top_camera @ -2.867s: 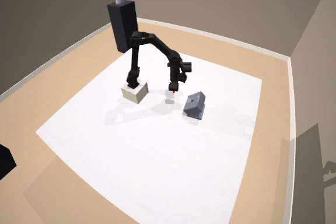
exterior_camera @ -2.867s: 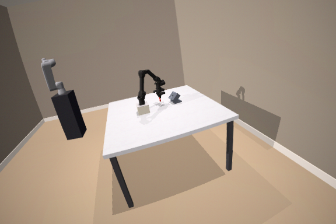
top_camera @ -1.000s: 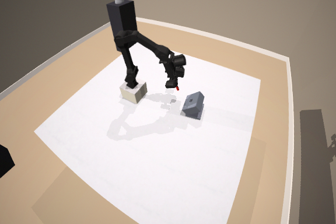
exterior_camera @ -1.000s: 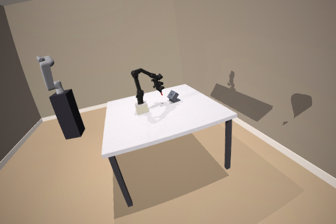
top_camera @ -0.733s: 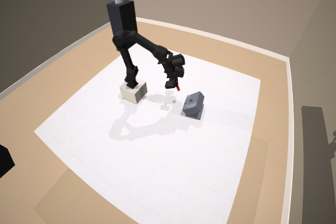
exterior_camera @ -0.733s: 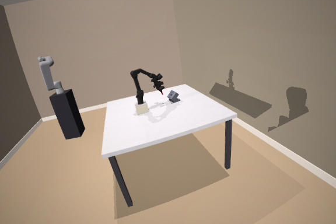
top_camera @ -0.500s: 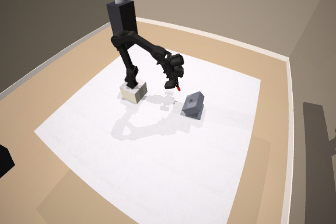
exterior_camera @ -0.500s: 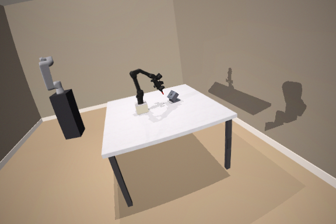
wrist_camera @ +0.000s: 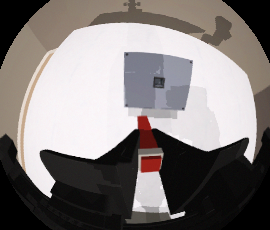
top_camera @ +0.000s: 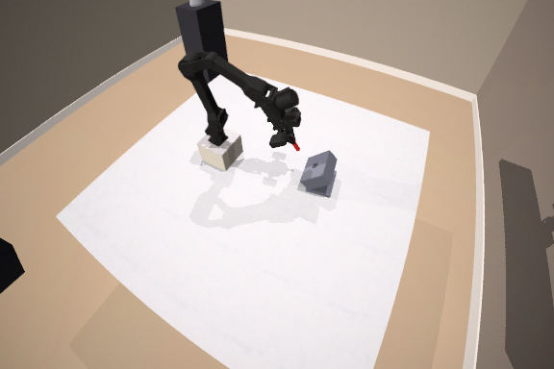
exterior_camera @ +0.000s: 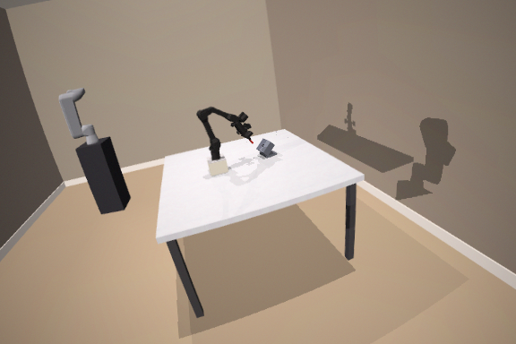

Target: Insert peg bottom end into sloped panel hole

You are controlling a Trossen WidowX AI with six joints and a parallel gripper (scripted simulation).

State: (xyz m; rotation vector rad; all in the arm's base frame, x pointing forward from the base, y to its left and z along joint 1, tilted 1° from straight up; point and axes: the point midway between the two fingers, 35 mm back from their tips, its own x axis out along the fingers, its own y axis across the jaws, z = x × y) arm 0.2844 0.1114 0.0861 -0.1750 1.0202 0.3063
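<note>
Right now the grey panel is 12 cm ahead of my gripper tip and 9 cm below it. Also, from my gripper tip: red peg 1 cm behind, 1 cm above.
</note>
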